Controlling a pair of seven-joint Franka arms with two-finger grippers.
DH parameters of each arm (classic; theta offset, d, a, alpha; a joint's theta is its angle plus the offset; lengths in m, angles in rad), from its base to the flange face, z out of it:
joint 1: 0 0.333 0 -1.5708
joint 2: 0 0 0 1.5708
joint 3: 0 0.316 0.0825 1.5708
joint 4: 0 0 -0.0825 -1.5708
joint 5: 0 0.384 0 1.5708
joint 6: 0 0 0.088 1.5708
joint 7: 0 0.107 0 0
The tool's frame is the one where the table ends.
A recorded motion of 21 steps. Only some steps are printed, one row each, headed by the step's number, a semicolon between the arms.
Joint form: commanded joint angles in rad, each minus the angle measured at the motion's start. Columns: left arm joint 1, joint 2, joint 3, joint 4, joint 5, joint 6, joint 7; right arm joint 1, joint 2, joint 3, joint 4, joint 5, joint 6, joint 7.
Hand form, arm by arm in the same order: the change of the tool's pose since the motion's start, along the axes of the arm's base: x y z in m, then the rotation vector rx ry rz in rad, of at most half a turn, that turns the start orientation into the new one. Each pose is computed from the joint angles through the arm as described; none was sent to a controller.
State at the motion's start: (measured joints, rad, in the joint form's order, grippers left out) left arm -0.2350 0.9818 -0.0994 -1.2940 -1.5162 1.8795 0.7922; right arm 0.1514 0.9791 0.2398 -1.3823 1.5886 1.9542 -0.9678
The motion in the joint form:
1: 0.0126 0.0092 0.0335 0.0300 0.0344 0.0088 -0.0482; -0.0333 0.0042 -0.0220 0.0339 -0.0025 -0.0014 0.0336
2: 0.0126 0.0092 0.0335 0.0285 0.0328 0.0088 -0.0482; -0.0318 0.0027 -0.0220 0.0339 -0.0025 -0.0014 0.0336
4: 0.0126 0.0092 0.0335 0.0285 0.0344 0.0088 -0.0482; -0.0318 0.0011 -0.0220 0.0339 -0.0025 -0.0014 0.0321
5: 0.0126 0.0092 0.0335 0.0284 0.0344 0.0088 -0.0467; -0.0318 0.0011 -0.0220 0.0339 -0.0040 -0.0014 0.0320
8: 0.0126 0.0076 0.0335 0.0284 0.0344 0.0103 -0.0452; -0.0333 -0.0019 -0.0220 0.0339 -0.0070 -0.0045 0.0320
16: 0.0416 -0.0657 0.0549 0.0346 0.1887 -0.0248 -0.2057; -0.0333 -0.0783 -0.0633 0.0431 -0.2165 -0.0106 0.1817
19: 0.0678 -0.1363 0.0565 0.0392 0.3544 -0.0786 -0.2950; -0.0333 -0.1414 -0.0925 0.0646 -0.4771 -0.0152 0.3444
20: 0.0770 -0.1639 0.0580 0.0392 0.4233 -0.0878 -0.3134; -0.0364 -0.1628 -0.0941 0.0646 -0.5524 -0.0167 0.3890
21: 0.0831 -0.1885 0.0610 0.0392 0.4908 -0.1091 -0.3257; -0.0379 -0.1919 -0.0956 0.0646 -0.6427 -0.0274 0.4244
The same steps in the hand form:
1: 0.0154 0.0259 0.0005 0.0552 0.0108 0.0268; 0.0227 -0.0339 0.0076 -0.0100 0.0023 -0.0515
2: 0.0151 0.0260 -0.0001 0.0544 0.0126 0.0277; 0.0225 -0.0328 0.0086 -0.0098 0.0008 -0.0500
4: 0.0150 0.0260 -0.0002 0.0556 0.0122 0.0267; 0.0228 -0.0328 0.0098 -0.0096 -0.0022 -0.0499
5: 0.0150 0.0260 -0.0002 0.0555 0.0108 0.0264; 0.0227 -0.0328 0.0097 -0.0106 -0.0028 -0.0489
8: 0.0154 0.0261 0.0009 0.0559 0.0075 0.0274; 0.0232 -0.0335 0.0119 -0.0100 -0.0066 -0.0462
16: 0.0271 0.0552 0.0483 0.1708 0.0541 -0.0101; 0.0333 -0.0549 0.0548 -0.1790 -0.0085 0.0439
19: 0.0282 0.0743 0.0927 0.2858 0.0459 -0.0790; 0.0401 -0.0751 0.0927 -0.4031 -0.0072 0.1215
20: 0.0286 0.0835 0.1083 0.3423 0.0257 -0.0978; 0.0404 -0.0804 0.1041 -0.4678 -0.0062 0.1379
21: 0.0268 0.0907 0.1216 0.3959 0.0080 -0.1285; 0.0393 -0.0846 0.1203 -0.5427 -0.0236 0.1676

